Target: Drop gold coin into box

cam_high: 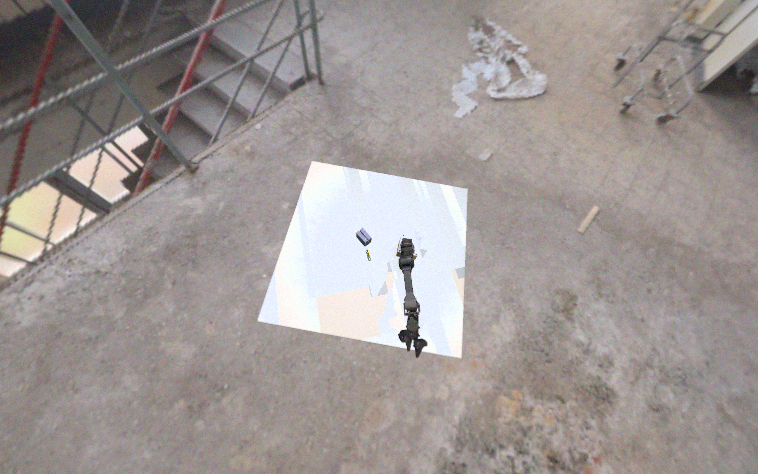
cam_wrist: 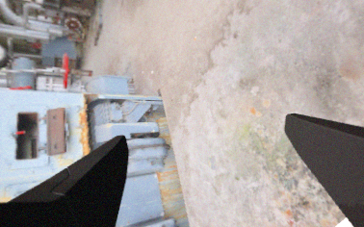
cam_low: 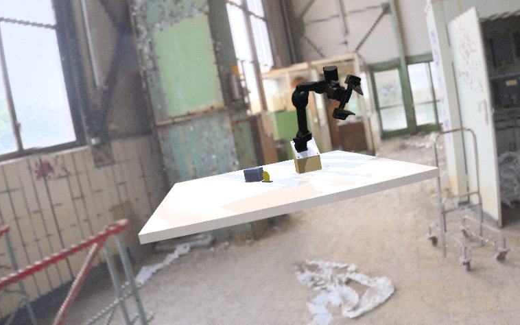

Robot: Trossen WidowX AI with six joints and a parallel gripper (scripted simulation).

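The gold coin lies 64 cm to the right of my gripper tip, 30 cm below it and 30 cm ahead of it.
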